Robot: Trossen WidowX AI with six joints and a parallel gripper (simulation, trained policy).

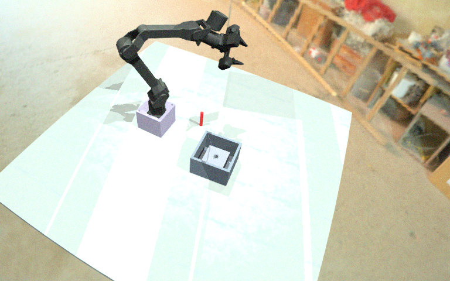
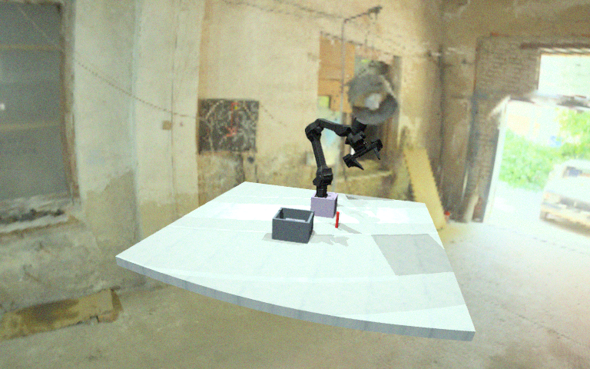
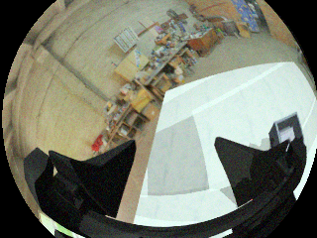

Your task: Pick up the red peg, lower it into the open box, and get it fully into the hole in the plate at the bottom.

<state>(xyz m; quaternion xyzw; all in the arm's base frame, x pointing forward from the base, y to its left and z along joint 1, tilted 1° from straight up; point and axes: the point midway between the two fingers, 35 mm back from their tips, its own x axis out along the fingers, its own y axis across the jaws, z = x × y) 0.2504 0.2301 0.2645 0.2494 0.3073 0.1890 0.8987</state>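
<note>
The red peg is 31 cm below my gripper tip, 13 cm to the right of it and 11 cm behind it. From my gripper tip the other things lie so: grey box (32 cm to the right, 32 cm below, 4 cm ahead).
</note>
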